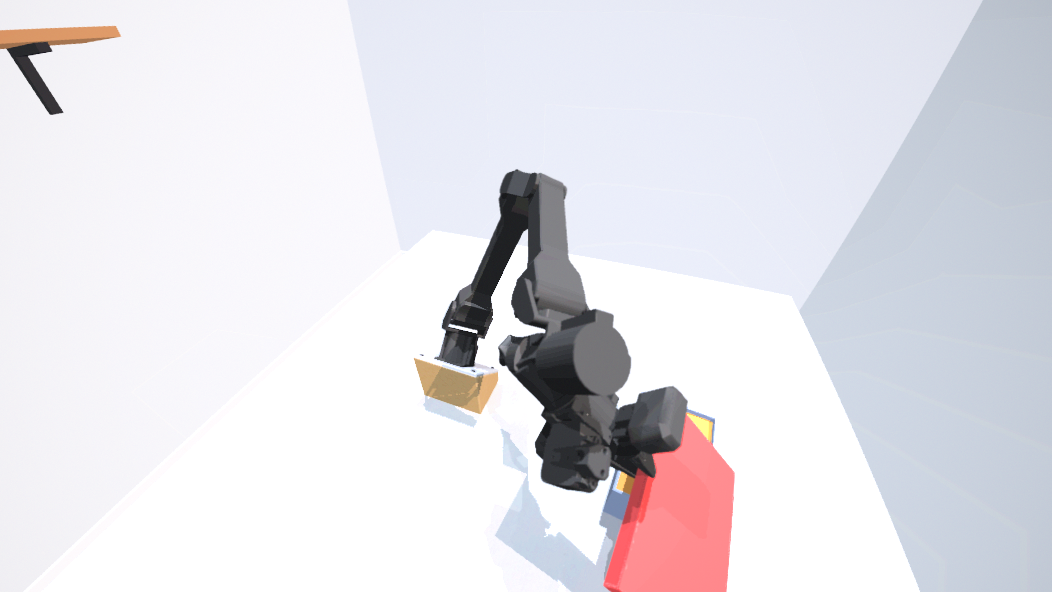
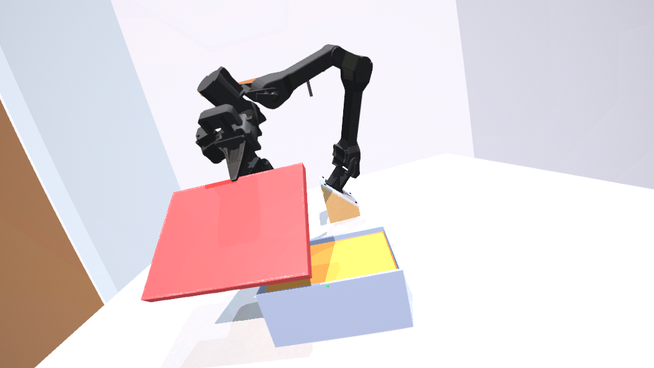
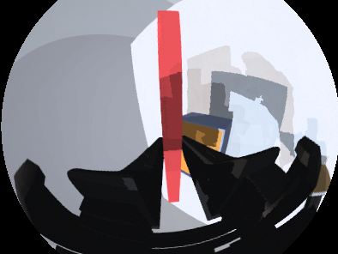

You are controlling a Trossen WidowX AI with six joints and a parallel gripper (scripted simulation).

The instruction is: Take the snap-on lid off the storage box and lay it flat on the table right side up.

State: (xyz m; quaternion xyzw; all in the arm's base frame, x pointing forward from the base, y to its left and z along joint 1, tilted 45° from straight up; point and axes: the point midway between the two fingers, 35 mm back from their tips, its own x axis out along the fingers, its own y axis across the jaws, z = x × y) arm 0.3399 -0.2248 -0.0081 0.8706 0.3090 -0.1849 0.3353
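My gripper tip is 60 mm short of the red lid, 10 mm to the left of it and 50 mm above it. Also, from my gripper tip: pale blue storage box (60 mm ahead, 130 mm to the left, 190 mm below).
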